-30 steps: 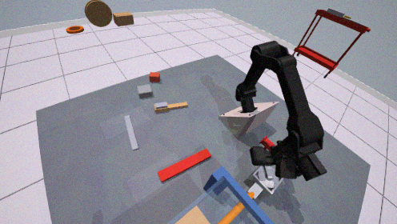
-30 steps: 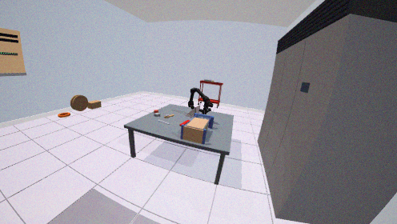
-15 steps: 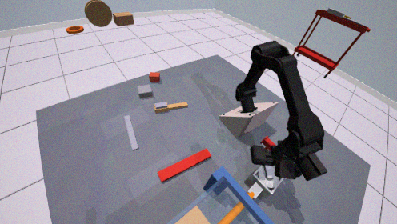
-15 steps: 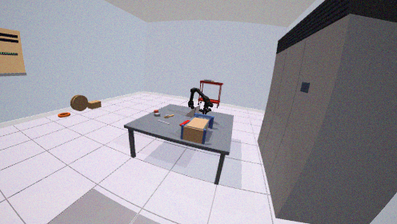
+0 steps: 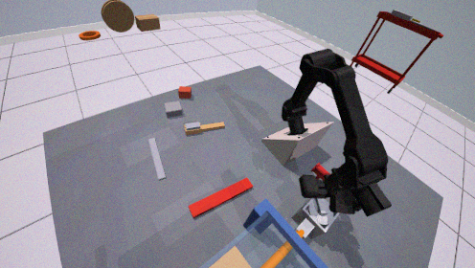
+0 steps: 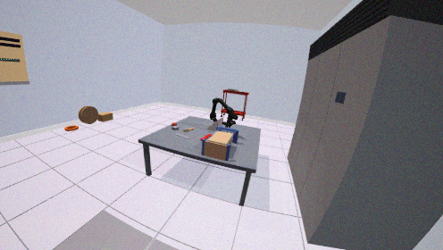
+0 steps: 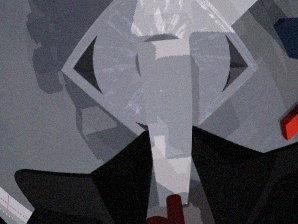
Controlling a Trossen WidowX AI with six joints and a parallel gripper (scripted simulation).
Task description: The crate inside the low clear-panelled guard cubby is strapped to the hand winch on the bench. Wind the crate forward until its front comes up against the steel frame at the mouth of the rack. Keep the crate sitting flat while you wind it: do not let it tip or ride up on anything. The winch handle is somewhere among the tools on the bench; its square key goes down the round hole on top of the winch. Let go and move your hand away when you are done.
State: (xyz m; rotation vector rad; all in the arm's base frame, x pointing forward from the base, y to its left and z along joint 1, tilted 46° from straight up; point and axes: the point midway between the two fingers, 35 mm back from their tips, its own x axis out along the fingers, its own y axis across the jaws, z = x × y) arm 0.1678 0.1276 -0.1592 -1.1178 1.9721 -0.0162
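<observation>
Right now my gripper tip is 20 mm below the winch handle, 10 mm to the left of it and 10 mm past it. Round my gripper tip: red knob: 50 mm above, 40 mm to the right, 40 mm behind; then hand winch: 60 mm below, 30 mm to the left, 20 mm ahead; then blue frame: 190 mm ahead, 20 mm to the left, 20 mm above.
</observation>
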